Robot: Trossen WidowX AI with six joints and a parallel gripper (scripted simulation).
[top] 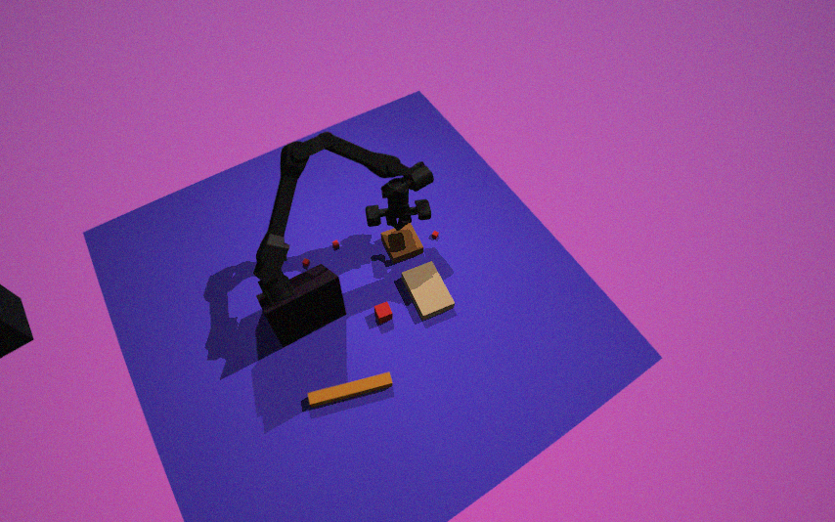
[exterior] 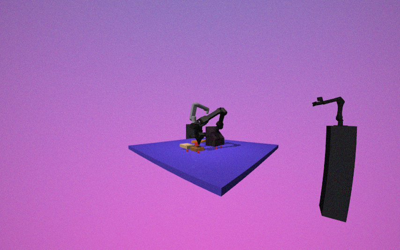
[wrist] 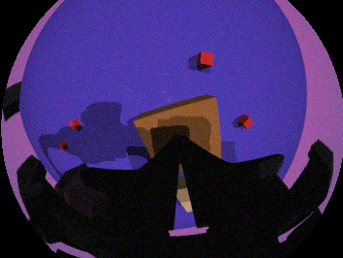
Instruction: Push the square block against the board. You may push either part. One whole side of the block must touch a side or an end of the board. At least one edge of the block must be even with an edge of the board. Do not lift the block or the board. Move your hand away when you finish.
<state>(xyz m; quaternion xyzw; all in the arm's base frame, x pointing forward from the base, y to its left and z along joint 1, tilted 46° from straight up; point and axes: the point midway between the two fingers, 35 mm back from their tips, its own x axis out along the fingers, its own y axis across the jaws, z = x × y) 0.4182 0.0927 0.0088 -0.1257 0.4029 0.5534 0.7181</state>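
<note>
Right now the square block is 40 mm below my gripper tip and 30 mm to the right of it. Round my gripper tip: long orange board: 380 mm behind, 320 mm to the right, 40 mm below; tan rectangular slab: 200 mm to the right, 40 mm below, 40 mm behind; red cube: 190 mm to the right, 180 mm behind, 40 mm below.
</note>
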